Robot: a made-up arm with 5 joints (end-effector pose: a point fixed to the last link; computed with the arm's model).
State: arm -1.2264 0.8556 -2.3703 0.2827 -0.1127
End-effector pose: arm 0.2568 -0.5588 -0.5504 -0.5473 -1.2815 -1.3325
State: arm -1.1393 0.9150 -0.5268 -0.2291 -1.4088
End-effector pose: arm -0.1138 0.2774 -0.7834 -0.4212 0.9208 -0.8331
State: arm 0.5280 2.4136 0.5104 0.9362 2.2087
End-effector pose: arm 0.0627 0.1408 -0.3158 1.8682 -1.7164 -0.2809
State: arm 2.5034 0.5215 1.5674 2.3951 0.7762
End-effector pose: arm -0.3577 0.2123 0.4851 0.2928 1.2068 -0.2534
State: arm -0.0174 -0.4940 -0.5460 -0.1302 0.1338
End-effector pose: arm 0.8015 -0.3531 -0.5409 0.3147 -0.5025 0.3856
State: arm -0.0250 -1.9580 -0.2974 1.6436 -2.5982
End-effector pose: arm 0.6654 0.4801 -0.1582 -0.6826 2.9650 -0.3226
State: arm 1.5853 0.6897 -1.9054 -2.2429 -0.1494
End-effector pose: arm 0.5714 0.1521 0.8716 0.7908 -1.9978 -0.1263
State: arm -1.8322 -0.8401 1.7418 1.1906 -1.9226
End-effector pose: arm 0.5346 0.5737 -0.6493 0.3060 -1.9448 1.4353
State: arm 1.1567 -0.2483 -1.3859 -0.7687 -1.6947
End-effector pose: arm 0.9135 -0.6517 0.4947 -1.7350 -1.2191 -0.8518
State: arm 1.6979 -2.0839 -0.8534 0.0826 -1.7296
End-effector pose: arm 0.8459 -0.5068 -0.3954 -1.2622 -0.6318 2.1423
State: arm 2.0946 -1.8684 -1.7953 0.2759 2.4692
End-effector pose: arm 0.7788 -0.2149 -0.0432 1.7002 2.1702 0.1601
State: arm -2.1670 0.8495 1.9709 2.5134 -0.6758
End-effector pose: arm -0.3566 0.0017 0.2545 -2.2986 1.1147 0.0807
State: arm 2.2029 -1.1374 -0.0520 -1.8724 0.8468
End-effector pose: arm 0.7856 -0.4189 0.5356 -1.2381 -0.7864 -0.0324
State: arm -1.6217 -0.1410 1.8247 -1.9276 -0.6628
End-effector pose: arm -0.1693 -0.0859 -0.3882 -0.9668 1.3647 0.3847
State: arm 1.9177 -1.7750 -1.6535 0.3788 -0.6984
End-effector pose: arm 0.8446 -0.2593 -0.4630 -0.4450 -0.2868 1.9292
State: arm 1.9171 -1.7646 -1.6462 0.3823 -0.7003
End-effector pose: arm 0.8528 -0.2607 -0.4573 -0.4578 -0.2907 1.9369
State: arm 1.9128 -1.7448 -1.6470 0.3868 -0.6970
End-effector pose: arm 0.8669 -0.2537 -0.4491 -0.4682 -0.3075 1.9432
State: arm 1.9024 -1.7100 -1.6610 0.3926 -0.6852
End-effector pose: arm 0.8901 -0.2332 -0.4362 -0.4747 -0.3449 1.9468
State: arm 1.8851 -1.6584 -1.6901 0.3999 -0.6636
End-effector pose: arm 0.9223 -0.1973 -0.4162 -0.4760 -0.4057 1.9476
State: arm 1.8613 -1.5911 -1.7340 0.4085 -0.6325
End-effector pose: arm 0.9613 -0.1471 -0.3862 -0.4718 -0.4887 1.9463
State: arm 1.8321 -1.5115 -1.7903 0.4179 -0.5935
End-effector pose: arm 1.0026 -0.0860 -0.3440 -0.4622 -0.5898 1.9438
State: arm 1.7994 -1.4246 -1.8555 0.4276 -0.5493
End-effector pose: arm 1.0412 -0.0194 -0.2892 -0.4481 -0.7027 1.9413
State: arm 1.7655 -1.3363 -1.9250 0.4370 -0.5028
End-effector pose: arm 1.0725 0.0466 -0.2244 -0.4312 -0.8192 1.9399
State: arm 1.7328 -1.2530 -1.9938 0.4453 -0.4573
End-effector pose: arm 1.0937 0.1063 -0.1553 -0.4132 -0.9309 1.9398
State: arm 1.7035 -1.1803 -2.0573 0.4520 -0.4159
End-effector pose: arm 1.1049 0.1557 -0.0891 -0.3953 -1.0302 1.9409
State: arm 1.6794 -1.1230 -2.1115 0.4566 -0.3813
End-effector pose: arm 1.1081 0.1935 -0.0330 -0.3778 -1.1109 1.9423
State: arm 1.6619 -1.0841 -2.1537 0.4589 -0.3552
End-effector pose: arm 1.1065 0.2198 0.0078 -0.3605 -1.1691 1.9430
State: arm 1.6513 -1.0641 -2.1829 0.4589 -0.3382
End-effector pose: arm 1.1029 0.2363 0.0311 -0.3433 -1.2038 1.9423
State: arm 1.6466 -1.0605 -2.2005 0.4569 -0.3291
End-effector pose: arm 1.0990 0.2451 0.0386 -0.3256 -1.2181 1.9397
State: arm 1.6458 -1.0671 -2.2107 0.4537 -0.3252
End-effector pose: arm 1.0954 0.2494 0.0360 -0.3080 -1.2196 1.9358
